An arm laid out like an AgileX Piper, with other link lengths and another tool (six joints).
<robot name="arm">
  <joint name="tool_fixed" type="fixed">
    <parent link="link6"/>
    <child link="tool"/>
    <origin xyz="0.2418 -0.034 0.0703" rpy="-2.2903 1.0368 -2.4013"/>
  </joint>
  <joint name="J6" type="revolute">
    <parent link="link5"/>
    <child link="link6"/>
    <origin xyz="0.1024 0 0.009"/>
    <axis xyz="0.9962 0 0.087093"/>
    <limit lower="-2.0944" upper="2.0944"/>
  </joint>
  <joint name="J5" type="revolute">
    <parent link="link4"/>
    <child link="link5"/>
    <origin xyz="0 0 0"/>
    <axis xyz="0 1 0"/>
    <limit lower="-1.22" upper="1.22"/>
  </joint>
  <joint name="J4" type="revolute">
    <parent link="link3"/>
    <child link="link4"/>
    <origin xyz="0.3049 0 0.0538"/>
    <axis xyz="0.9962 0 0.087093"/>
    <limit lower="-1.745" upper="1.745"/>
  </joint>
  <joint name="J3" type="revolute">
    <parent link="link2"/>
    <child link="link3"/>
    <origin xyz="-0.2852 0 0.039"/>
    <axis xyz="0 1 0"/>
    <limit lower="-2.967" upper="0"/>
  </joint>
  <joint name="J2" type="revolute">
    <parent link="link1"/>
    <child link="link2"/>
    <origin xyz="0 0 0"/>
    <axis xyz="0 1 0"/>
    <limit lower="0" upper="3.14"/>
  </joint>
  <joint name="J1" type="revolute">
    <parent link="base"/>
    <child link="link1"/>
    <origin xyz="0 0 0.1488"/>
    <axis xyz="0 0 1"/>
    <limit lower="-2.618" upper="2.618"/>
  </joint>
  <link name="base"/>
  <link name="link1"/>
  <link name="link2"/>
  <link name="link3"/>
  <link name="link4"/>
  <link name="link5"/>
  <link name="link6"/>
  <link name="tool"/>
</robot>
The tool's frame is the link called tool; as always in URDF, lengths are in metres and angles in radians.
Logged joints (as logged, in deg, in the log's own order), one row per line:
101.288, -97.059, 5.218, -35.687, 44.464, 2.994
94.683, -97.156, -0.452, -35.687, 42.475, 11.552
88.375, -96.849, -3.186, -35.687, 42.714, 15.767
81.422, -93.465, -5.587, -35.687, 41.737, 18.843
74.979, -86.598, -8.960, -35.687, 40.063, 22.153
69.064, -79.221, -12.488, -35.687, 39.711, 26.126
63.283, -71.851, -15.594, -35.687, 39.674, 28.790
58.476, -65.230, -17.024, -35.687, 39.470, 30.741
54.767, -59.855, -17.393, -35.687, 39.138, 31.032
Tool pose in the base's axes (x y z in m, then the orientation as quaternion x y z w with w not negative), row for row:
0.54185, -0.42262, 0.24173, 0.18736, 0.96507, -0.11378, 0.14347
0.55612, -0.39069, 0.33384, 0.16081, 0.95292, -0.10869, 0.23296
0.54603, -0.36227, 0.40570, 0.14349, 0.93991, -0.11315, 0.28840
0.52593, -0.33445, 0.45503, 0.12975, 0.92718, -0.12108, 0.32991
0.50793, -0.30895, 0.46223, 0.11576, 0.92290, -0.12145, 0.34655
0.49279, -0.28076, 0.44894, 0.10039, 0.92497, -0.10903, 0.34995
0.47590, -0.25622, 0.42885, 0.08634, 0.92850, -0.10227, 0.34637
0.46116, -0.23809, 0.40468, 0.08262, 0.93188, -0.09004, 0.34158
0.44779, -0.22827, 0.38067, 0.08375, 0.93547, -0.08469, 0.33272
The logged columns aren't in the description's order. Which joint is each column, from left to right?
Columns, left to right: J2, J3, J6, J1, J5, J4.
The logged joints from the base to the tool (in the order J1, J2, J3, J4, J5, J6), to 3 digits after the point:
-35.687, 101.288, -97.059, 2.994, 44.464, 5.218
-35.687, 94.683, -97.156, 11.552, 42.475, -0.452
-35.687, 88.375, -96.849, 15.767, 42.714, -3.186
-35.687, 81.422, -93.465, 18.843, 41.737, -5.587
-35.687, 74.979, -86.598, 22.153, 40.063, -8.960
-35.687, 69.064, -79.221, 26.126, 39.711, -12.488
-35.687, 63.283, -71.851, 28.790, 39.674, -15.594
-35.687, 58.476, -65.230, 30.741, 39.470, -17.024
-35.687, 54.767, -59.855, 31.032, 39.138, -17.393

